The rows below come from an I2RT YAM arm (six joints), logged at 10 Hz.
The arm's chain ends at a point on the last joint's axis. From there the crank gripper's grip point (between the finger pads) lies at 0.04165 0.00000 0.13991 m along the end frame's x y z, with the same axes.
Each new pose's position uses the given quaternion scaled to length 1; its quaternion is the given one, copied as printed.
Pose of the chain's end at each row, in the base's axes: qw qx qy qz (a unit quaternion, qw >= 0); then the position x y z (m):
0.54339 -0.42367 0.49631 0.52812 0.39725 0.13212 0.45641
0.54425 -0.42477 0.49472 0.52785 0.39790 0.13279 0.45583
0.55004 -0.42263 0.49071 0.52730 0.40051 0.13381 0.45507
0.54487 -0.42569 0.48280 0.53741 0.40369 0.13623 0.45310
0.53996 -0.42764 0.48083 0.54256 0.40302 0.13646 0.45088
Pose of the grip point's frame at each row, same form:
0.54339 -0.42367 0.49631 0.52812 0.40800 0.27627 0.43606
0.54425 -0.42477 0.49472 0.52785 0.40856 0.27697 0.43566
0.55004 -0.42263 0.49071 0.52730 0.41211 0.27815 0.43657
0.54487 -0.42569 0.48280 0.53741 0.41146 0.28101 0.43611
0.53996 -0.42764 0.48083 0.54256 0.40862 0.28135 0.43397

